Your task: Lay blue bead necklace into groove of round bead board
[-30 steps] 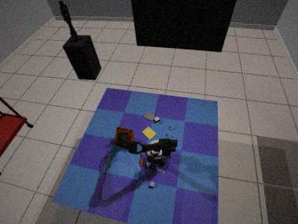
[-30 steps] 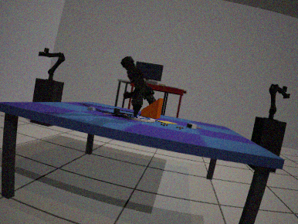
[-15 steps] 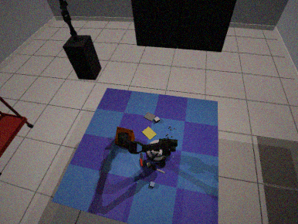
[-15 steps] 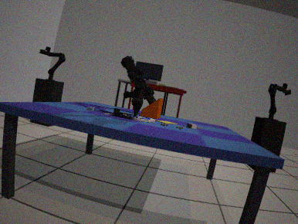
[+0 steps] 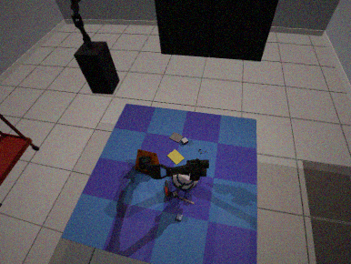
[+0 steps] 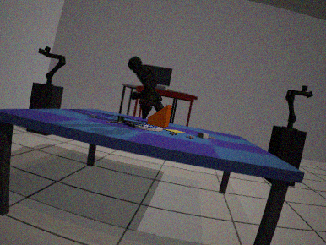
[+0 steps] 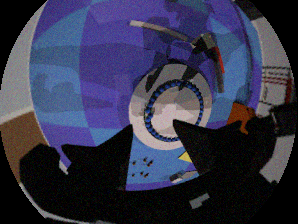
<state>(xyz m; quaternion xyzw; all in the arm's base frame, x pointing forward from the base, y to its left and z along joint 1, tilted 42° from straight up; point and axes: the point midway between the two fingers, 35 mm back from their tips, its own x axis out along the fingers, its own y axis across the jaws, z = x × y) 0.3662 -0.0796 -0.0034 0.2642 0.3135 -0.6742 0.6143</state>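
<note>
The round white bead board lies 60 mm behind my gripper tip, 40 mm below it and 10 mm to the left of it. Round my gripper tip: red-handled tool: 180 mm behind, 110 mm to the right, 40 mm below; then yellow card: 170 mm to the left, 170 mm behind, 50 mm below; then thin pale stick: 170 mm to the right, 50 mm below, 30 mm behind.
</note>
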